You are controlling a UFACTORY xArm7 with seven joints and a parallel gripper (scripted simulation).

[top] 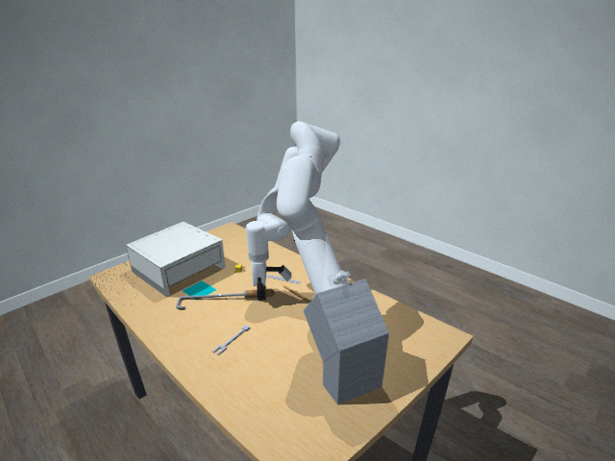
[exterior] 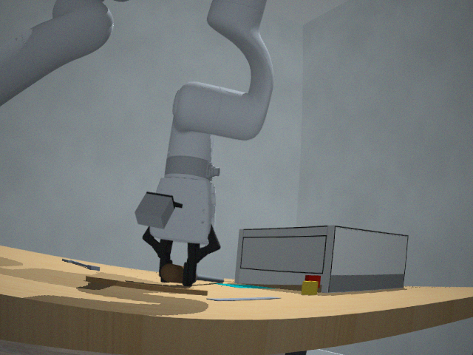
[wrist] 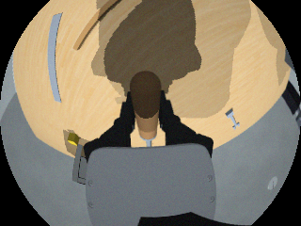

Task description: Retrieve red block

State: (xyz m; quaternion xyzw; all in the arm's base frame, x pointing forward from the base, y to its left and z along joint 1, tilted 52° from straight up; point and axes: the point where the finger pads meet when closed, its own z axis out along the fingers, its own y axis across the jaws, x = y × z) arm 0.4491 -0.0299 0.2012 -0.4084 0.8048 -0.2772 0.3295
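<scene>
Now: hand 220 mm short of the teal square, 150 mm to the right of it and 20 mm above it. From my hand the other things lie so: thin stick 90 mm behind, 110 mm to the right, 20 mm below; flat grey strip 40 mm ahead, 150 mm to the right, 20 mm below; long hook tool 80 mm ahead, 130 mm to the left, 10 mm below.
</scene>
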